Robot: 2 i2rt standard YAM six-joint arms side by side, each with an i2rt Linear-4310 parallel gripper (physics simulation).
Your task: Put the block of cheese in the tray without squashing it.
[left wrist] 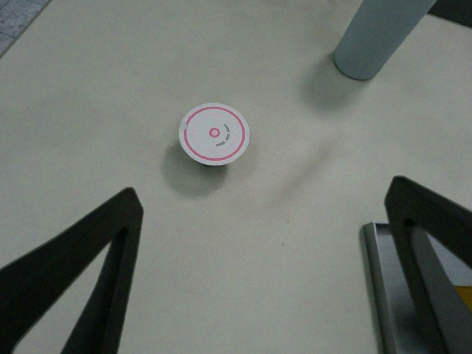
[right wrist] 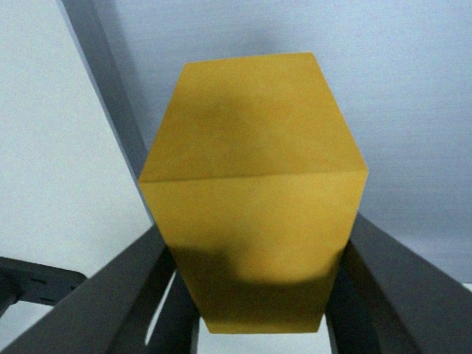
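Observation:
The block of cheese (left wrist: 465, 296) (right wrist: 255, 135) is a yellow-orange block. My right gripper (right wrist: 255, 186) is shut on it, with one finger on each side; the fingertips are hidden by the block. The block is over the metal tray (left wrist: 373, 285) (right wrist: 415, 115), near one side wall. I cannot tell whether its far end touches the tray's floor. No dent shows on its visible faces. My left gripper (left wrist: 259, 193) is open and empty above the table, with its right finger passing over the tray's corner.
A round white-lidded cup (left wrist: 214, 134) with pink rings stands on the pale table (left wrist: 225, 280) beyond my left fingers. A grey-blue cylinder (left wrist: 375, 40) stands further back on the right. A dark arm part (right wrist: 45, 282) shows at the lower left of the right wrist view.

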